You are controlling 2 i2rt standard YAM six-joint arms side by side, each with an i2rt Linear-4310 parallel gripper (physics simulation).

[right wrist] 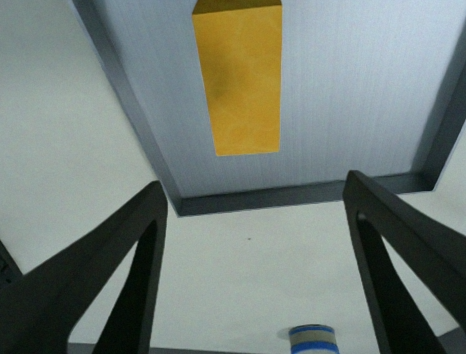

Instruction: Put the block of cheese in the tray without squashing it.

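Note:
The orange-yellow block of cheese point(245, 82) rests inside the grey tray point(260, 199), on its floor, in the upper middle of the right wrist view. Its edges look straight and its faces flat. The top of the block is cut off by the edge of the view. My right gripper point(252, 186) is open and empty, its two dark fingers wide apart above the tray's near wall, apart from the cheese. My left gripper does not show in this view.
A round object with blue and grey bands point(313, 340) stands at the bottom edge, between the right gripper's fingers. The tray's low walls run along the left, right and near sides. A dark object point(7, 265) shows at the left edge.

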